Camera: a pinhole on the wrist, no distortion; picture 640 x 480 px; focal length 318.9 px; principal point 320.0 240.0 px. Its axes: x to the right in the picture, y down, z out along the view. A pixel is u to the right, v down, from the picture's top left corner.
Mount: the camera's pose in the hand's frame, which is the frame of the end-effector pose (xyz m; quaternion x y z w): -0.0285 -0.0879 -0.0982 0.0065 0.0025 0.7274 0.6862
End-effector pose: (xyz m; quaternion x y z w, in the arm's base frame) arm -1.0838 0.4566 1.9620 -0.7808 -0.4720 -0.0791 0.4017
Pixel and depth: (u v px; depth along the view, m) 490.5 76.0 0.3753
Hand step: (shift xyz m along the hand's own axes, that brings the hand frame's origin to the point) 0.1573 0.1217 0.2758
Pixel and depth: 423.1 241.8 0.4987
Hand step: -0.0343 0.0703 0.4015
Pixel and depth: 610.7 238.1 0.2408
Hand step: -0.0367 0.1300 0.1439
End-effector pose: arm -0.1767 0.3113 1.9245 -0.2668 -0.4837 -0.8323 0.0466
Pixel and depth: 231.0 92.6 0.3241
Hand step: 0.1305 -0.1712 0.2234
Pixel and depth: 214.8 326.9 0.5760
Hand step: -0.1667 -0.2898 0.4786
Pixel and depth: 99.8 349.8 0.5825
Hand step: -0.1978 -0.5042 0.4843
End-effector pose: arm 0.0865 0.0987 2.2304 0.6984 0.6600 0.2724 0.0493
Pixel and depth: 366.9 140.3 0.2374
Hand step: 0.0466 -0.0500 0.1385
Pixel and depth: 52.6 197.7 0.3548
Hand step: 0.0404 -0.3840 0.2542
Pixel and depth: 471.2 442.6 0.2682
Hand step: -0.2025 0.0277 0.1729
